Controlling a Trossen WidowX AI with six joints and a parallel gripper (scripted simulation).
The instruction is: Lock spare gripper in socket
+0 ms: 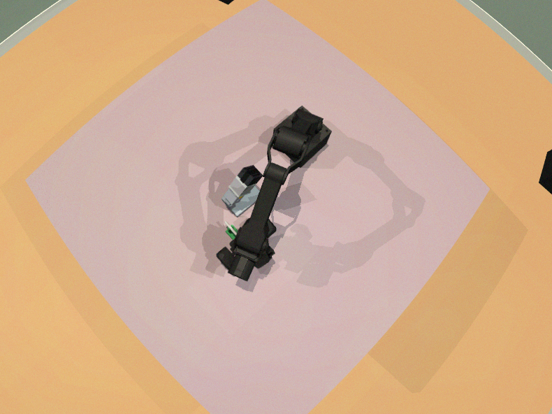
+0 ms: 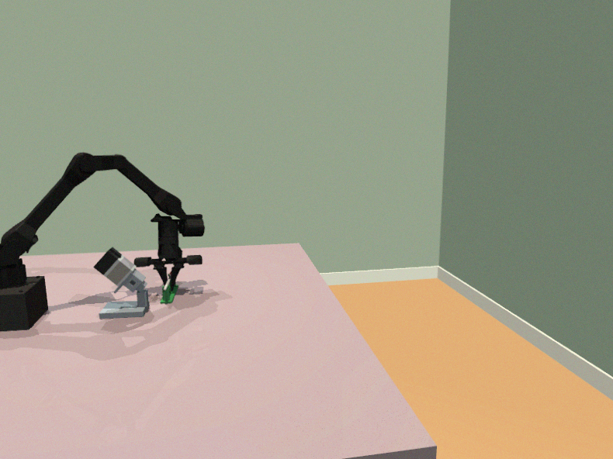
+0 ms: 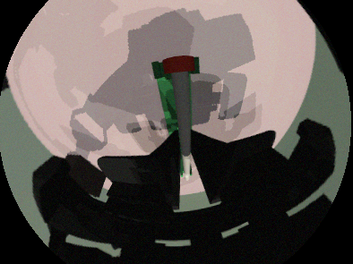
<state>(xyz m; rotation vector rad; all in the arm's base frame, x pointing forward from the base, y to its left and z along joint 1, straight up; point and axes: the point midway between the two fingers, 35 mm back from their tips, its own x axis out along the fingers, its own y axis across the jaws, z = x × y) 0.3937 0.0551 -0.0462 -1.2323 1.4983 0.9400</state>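
The green holder lies 10 mm to the left of my gripper tip and 10 mm above it. Round my gripper tip: spare gripper (130 mm behind, 100 mm above, 90 mm to the right); mount (100 mm behind, 90 mm to the right, 40 mm above).
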